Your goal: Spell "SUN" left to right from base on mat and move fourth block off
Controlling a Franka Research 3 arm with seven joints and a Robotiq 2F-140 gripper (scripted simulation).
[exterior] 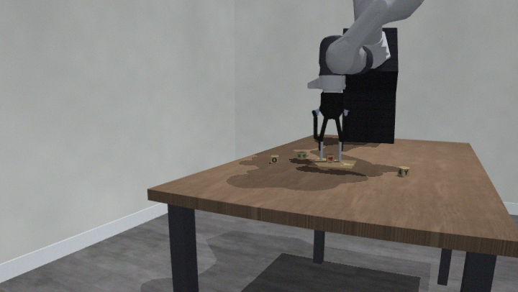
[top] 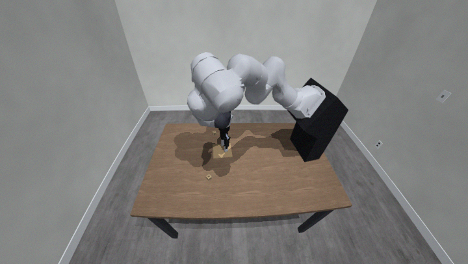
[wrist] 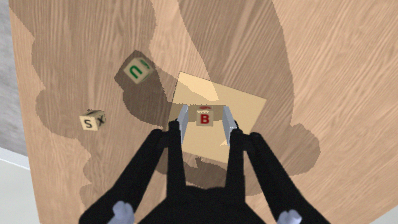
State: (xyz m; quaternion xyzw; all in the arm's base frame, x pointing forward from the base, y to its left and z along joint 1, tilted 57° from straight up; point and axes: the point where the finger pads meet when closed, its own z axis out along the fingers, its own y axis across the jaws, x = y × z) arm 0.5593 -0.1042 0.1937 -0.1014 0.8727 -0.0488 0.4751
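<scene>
The tan mat lies 4 cm below my hand, 2 cm ahead of it and 1 cm to the left of it. Also, from my hand: S block: 18 cm to the right, 6 cm ahead, 3 cm below; U block: 11 cm to the right, 4 cm behind, 3 cm below.
</scene>
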